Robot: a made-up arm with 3 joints. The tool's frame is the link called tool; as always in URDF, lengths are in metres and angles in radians.
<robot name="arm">
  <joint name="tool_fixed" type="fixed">
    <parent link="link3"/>
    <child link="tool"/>
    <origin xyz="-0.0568 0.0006 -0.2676"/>
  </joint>
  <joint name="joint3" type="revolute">
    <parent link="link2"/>
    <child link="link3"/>
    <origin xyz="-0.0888 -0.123 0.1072"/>
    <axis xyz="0 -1 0"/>
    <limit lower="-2.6" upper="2.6" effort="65" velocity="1.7"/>
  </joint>
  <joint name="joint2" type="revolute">
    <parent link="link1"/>
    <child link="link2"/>
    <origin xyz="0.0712 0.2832 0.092"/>
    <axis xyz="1 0 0"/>
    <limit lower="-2.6" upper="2.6" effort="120" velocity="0.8"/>
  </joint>
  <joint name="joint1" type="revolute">
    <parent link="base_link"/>
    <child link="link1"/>
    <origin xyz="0 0 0.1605"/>
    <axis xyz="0 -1 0"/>
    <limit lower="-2.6" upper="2.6" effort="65" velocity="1.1"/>
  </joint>
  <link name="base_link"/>
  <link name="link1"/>
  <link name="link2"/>
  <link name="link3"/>
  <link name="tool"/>
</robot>
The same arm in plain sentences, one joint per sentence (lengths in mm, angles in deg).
The arm has three revolute joints in a row. What follows holds with every joint at zero, and every direction is one of the base frame's.
The first joint lies 160.5 mm along +z from the base frame's origin and rotates about -y, from -148.97 to 148.97 deg.
The second joint lies 71.2 mm along +x and 283.2 mm along +y and 92 mm along +z from the first joint and rotates about +x, from -148.97 to 148.97 deg.
The third joint lies 88.8 mm along -x and 123 mm along -y and 107.2 mm along +z from the second joint and rotates about -y, from -148.97 to 148.97 deg.
The tool frame, which is the frame that the pose is given for, lies 56.8 mm along -x and 0.6 mm along +y and 267.6 mm along -z from the third joint; its axes are parallel to the base frame's.

